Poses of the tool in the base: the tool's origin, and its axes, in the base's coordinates. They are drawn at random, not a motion.
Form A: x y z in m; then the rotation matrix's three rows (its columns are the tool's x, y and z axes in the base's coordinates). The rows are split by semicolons.
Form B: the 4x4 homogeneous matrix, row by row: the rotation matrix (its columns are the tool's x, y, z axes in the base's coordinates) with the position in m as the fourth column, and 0 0 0 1 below. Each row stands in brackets. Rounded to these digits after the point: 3 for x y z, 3 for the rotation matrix.
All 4 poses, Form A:
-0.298 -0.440 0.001; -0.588 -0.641 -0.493; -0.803 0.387 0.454; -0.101 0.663 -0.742
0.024 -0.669 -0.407; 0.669 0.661 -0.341; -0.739 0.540 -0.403; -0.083 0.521 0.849
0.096 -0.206 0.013; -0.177 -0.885 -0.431; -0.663 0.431 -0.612; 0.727 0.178 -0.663
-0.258 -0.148 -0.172; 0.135 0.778 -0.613; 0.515 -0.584 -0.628; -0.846 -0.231 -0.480
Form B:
[[-0.588 -0.641 -0.493 -0.298], [-0.803 0.387 0.454 -0.440], [-0.101 0.663 -0.742 0.001], [0 0 0 1]]
[[0.669 0.661 -0.341 0.024], [-0.739 0.540 -0.403 -0.669], [-0.083 0.521 0.849 -0.407], [0 0 0 1]]
[[-0.177 -0.885 -0.431 0.096], [-0.663 0.431 -0.612 -0.206], [0.727 0.178 -0.663 0.013], [0 0 0 1]]
[[0.135 0.778 -0.613 -0.258], [0.515 -0.584 -0.628 -0.148], [-0.846 -0.231 -0.480 -0.172], [0 0 0 1]]

